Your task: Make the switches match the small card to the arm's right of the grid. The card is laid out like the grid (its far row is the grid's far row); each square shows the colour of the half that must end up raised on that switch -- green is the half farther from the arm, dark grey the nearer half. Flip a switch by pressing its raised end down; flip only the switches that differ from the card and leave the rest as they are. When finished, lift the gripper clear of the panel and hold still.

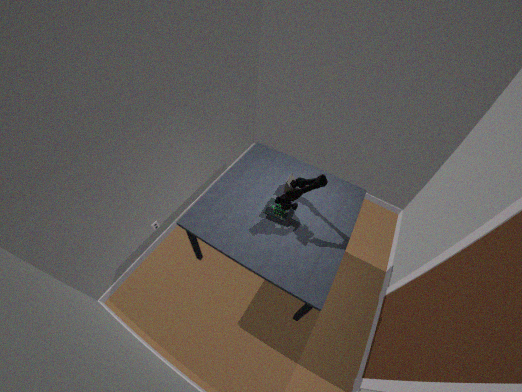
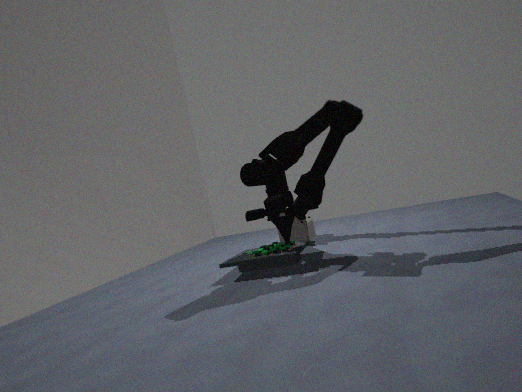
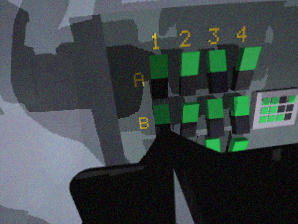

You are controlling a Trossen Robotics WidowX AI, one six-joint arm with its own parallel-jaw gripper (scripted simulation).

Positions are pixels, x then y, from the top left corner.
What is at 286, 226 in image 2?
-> The gripper.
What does the gripper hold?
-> Nothing.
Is the gripper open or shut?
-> Shut.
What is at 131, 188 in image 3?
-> The gripper.
